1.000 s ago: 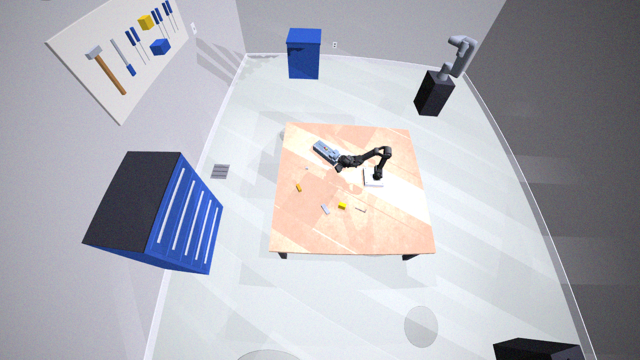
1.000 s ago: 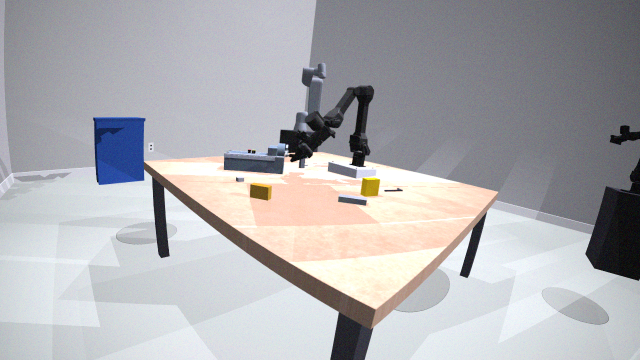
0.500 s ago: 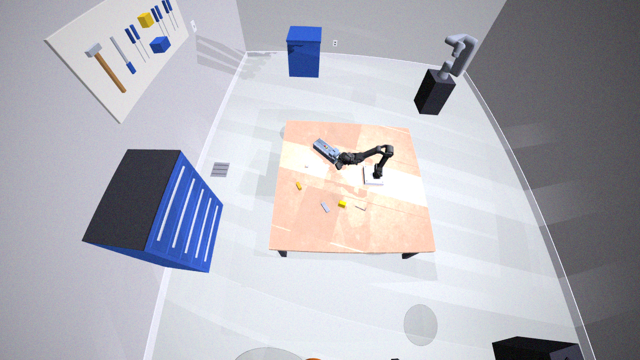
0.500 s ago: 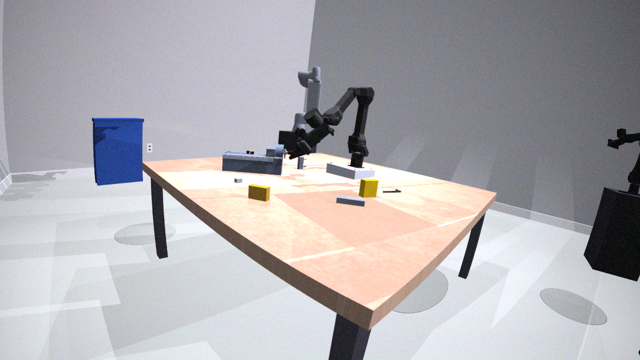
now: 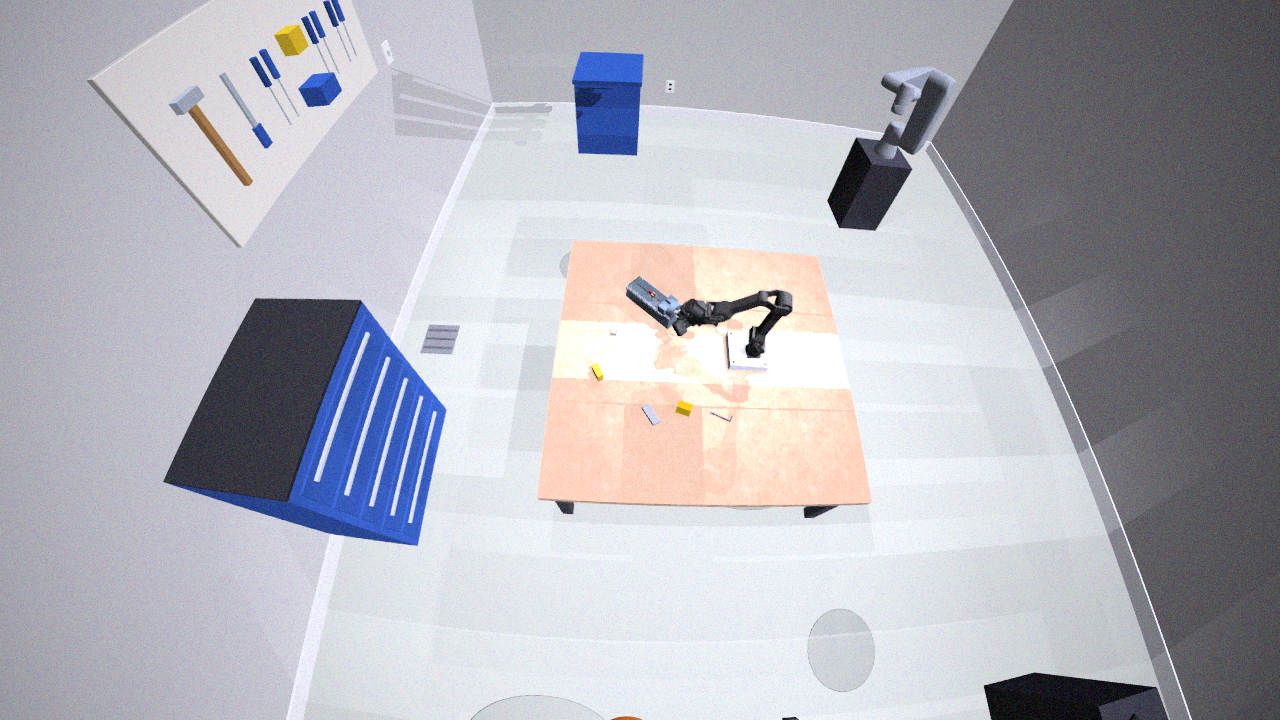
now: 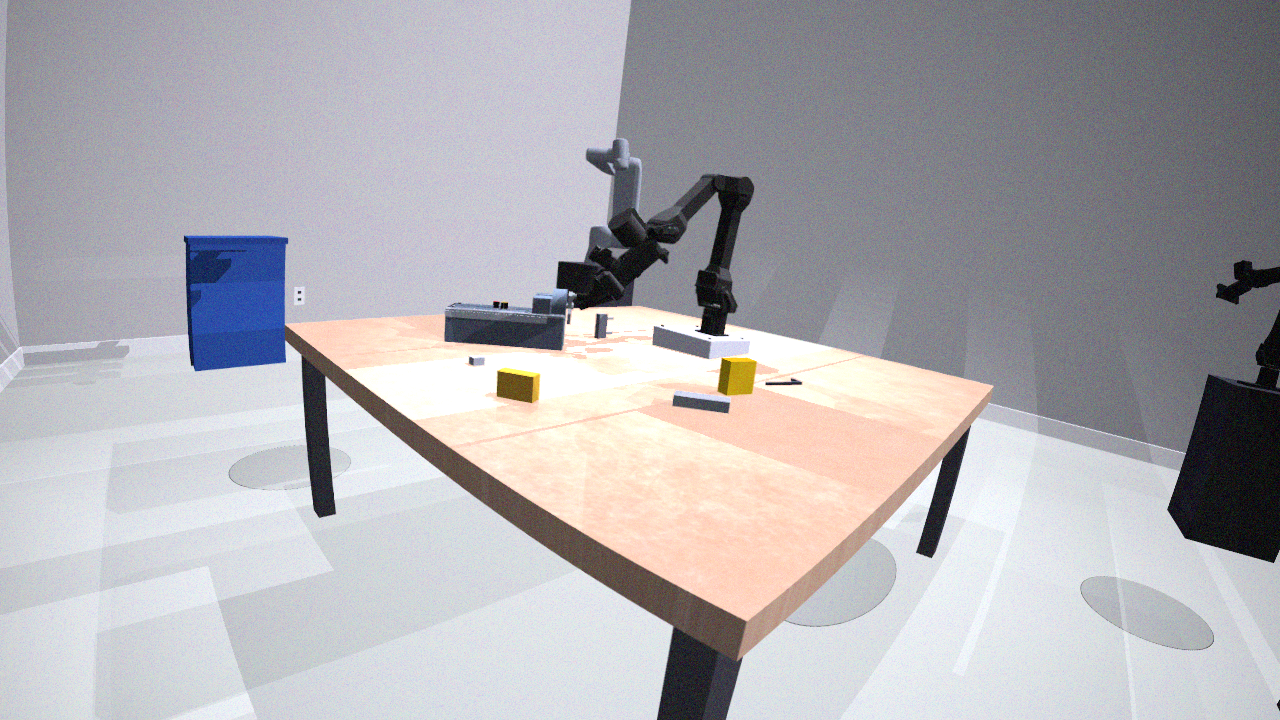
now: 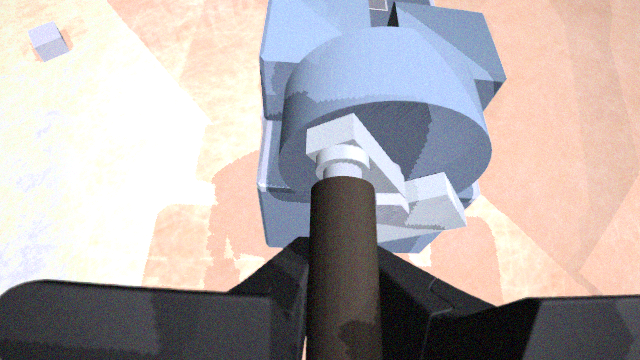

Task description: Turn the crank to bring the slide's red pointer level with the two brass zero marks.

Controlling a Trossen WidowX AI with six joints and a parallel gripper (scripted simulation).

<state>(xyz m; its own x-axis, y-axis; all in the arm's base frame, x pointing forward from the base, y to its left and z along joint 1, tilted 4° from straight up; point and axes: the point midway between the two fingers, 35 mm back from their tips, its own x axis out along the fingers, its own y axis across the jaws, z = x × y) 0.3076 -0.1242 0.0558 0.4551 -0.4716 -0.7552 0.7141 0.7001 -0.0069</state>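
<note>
Now: gripper tip 1 cm past the crank, 1 cm to the left of it and 1 cm below it. Round my gripper tip: red pointer: 12 cm ahead, 15 cm to the right, 1 cm below; grey cube: 28 cm ahead, 2 cm to the left, 8 cm below; dark brown handle: 1 cm behind, 1 cm to the left, 2 cm above.
</note>
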